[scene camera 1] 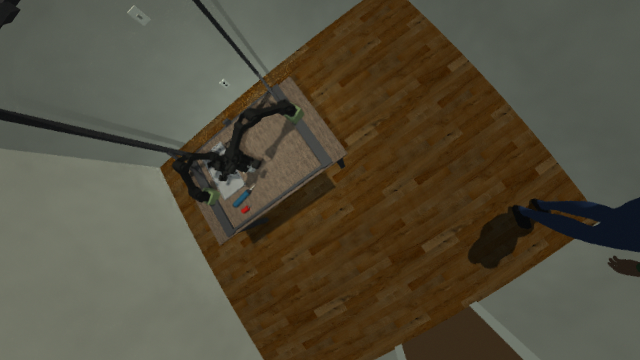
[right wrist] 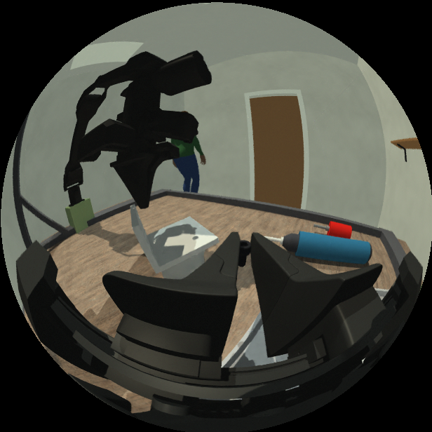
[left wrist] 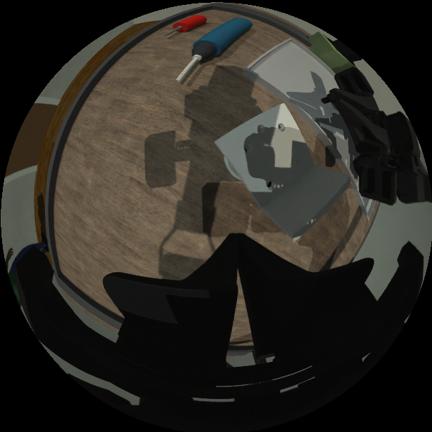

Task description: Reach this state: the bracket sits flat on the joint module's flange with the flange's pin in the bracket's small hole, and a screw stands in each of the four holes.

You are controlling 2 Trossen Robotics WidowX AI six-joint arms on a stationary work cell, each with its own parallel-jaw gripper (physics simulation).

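Places are measured from the left arm's base along level axes (x up, y ahead, z left), in centimetres.
Pixels of known places: left gripper, fingertip midpoint: (scene camera 1: 252,161); right gripper, fingertip midpoint: (scene camera 1: 235,173); left arm's base, origin of the base link: (scene camera 1: 291,111); right arm's base, origin of the base link: (scene camera 1: 206,196).
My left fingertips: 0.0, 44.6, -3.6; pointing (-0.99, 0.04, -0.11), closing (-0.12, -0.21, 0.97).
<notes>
Ahead of a thing's pixels: the offset from my left fingertips to its top centre, as dx, dy, dz. "spot": to the spot under its first point.
The pale L-shaped bracket (left wrist: 275,150) (right wrist: 172,250) lies with its flat plate on top of the round white joint module (left wrist: 230,167) (right wrist: 186,269), its other leg rising to one side. Small holes show in the plate; no screw clearly stands in them. The pin is hidden. My left gripper (left wrist: 235,239) (right wrist: 144,208) is shut and empty, its tips above the bracket's raised-leg side. My right gripper (right wrist: 243,238) is shut on a small black screw (right wrist: 243,254), held upright at the fingertips, apart from the bracket and on its tray side. In the scene view the arms crowd over the parts.
A white tray {-7.8, +22.1, -22.7} (scene camera 1: 230,189) (left wrist: 285,65) lies under the right arm. A blue screwdriver {spot: -5.6, +28.0, +6.5} (scene camera 1: 242,198) (left wrist: 226,37) (right wrist: 334,248) and a small red-handled tool {-6.0, +32.2, +13.2} (scene camera 1: 245,209) (left wrist: 191,23) (right wrist: 340,229) lie near the table edge. A raised rim borders the table.
</notes>
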